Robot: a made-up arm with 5 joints.
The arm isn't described. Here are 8 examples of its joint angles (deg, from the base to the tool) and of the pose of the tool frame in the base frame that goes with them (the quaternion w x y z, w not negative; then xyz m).
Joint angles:
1: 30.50 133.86 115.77 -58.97 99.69
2: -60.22 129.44 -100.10 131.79 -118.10
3: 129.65 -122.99 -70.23 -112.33 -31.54
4: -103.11 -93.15 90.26 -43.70 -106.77
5: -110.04 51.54 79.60 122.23 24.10
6: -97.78 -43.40 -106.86 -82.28 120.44
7: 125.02 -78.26 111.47 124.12 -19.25
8: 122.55 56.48 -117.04 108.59 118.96
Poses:
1: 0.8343 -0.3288 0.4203 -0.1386 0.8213 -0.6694 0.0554
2: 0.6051 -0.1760 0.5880 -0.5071 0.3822 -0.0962 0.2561
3: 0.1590 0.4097 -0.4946 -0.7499 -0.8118 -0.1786 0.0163
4: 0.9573 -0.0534 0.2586 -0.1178 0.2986 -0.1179 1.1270
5: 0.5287 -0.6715 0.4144 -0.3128 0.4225 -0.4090 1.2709
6: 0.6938 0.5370 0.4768 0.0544 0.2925 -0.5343 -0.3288
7: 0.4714 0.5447 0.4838 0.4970 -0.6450 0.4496 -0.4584
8: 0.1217 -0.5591 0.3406 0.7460 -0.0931 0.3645 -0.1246
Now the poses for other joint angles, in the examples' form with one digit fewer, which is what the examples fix.
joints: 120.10 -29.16 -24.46 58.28 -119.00
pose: 0.427 -0.767 0.162 -0.450 -0.208 -0.098 -0.146
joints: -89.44 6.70 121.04 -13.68 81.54
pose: 0.779 0.270 0.115 0.555 1.279 -0.238 0.574
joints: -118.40 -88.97 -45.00 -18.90 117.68
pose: 0.448 0.242 0.813 -0.282 -0.070 -0.974 0.551
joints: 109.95 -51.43 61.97 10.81 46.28
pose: 0.128 0.716 0.685 -0.044 -1.122 0.090 -0.864
